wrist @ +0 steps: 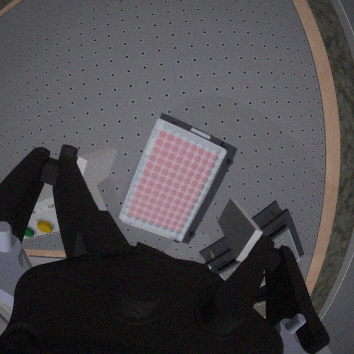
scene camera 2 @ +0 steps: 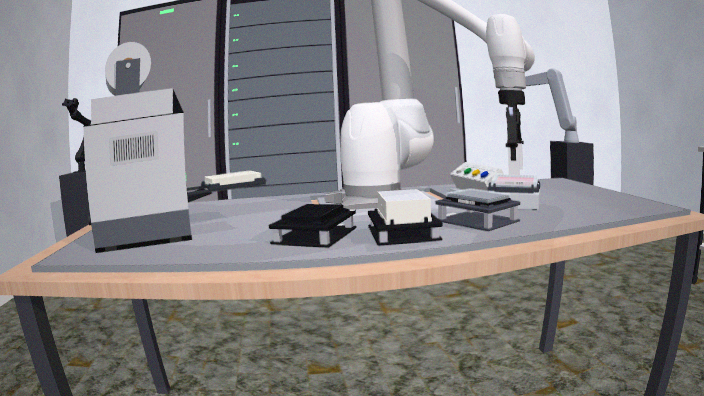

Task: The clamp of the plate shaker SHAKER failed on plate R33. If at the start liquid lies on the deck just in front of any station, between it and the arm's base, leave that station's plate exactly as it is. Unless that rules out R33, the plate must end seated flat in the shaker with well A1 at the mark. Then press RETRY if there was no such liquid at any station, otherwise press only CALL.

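Where they show: gripper, between the fingertips: (wrist: 169,187) (scene camera 2: 516,172); arm's base, origin of its link: (scene camera 2: 372,202).
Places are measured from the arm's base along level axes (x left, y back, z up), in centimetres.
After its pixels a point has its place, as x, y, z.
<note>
A plate with pink wells (scene camera 2: 514,181) {32.6, -26.5, 7.5} (wrist: 172,185) {34.7, -23.1, 7.9} sits on a white station (scene camera 2: 529,201) {35.6, -29.9, 2.8} at the right of the deck. In the wrist view the station's dark rim (wrist: 229,159) {36.7, -30.0, 6.9} shows along the plate's upper and right edges. Its label and the A1 mark are not readable. My gripper (scene camera 2: 514,156) (wrist: 169,187) {35.0, -22.8, 9.4} is open and empty, above the plate and apart from it, one finger on either side in the wrist view. A sloped button panel (scene camera 2: 455,175) {26.4, 6.4, 5.4} has green (scene camera 2: 467,171) {28.7, 1.0, 7.1} (wrist: 28,232) {29.0, 1.4, 7.4}, yellow (scene camera 2: 476,172) {30.0, -3.7, 7.3} (wrist: 45,226) {30.3, -3.5, 7.6} and blue (scene camera 2: 484,174) {30.8, -8.4, 7.2} buttons. I see no clear liquid beside the pink plate.
Left of the pink plate stand a grey raised station (scene camera 2: 511,205) {24.6, -42.1, 4.7}, a station with a tall white block (scene camera 2: 405,207) {0.0, -46.9, 6.8} and a black raised station (scene camera 2: 315,216) {-16.1, -44.7, 5.8}. A tall grey machine (scene camera 2: 137,185) {-54.1, -41.7, 13.8} stands at the left, near an arm holding a cream plate (scene camera 2: 233,177) {-34.3, -24.9, 11.9}.
</note>
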